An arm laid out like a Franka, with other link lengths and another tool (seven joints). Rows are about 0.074 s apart.
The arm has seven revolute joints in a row. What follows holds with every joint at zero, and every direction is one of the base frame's. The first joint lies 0.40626 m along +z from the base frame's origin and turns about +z. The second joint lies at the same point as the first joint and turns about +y. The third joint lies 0.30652 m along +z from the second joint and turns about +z. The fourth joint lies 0.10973 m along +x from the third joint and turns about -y. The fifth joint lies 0.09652 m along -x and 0.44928 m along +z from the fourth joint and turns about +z. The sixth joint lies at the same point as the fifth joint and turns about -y. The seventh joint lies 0.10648 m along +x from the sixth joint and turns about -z. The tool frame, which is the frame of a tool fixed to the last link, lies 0.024 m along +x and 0.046 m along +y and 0.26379 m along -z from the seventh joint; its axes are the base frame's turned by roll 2.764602, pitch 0 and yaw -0.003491 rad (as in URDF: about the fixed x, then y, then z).
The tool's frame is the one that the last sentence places.
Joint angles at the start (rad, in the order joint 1, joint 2, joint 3, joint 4, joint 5, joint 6, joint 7): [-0.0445 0.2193 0.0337 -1.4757 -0.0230 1.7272 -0.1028]
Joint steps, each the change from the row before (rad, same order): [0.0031 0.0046 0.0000 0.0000 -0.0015 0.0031 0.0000]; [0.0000 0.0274 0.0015 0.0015 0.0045 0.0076 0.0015]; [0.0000 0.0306 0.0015 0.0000 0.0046 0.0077 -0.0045]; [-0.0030 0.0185 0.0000 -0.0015 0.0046 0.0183 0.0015]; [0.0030 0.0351 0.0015 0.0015 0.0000 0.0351 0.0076]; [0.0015 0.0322 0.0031 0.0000 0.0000 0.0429 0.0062]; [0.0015 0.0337 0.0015 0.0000 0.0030 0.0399 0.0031]
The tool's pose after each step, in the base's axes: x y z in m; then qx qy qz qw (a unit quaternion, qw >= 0). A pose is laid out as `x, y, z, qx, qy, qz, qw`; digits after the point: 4 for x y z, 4 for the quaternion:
0.7669, 0.0354, 0.4583, 0.9793, 0.0434, 0.0235, 0.1962
0.7704, 0.0375, 0.4394, 0.9801, 0.0449, 0.0146, 0.1929
0.7729, 0.0397, 0.4170, 0.9807, 0.0496, 0.0041, 0.1893
0.7777, 0.0385, 0.4043, 0.9813, 0.0471, 0.0029, 0.1867
0.7871, 0.0417, 0.3822, 0.9815, 0.0454, 0.0034, 0.1859
0.7975, 0.0452, 0.3622, 0.9817, 0.0434, 0.0085, 0.1850
0.8062, 0.0482, 0.3405, 0.9822, 0.0422, 0.0116, 0.1828

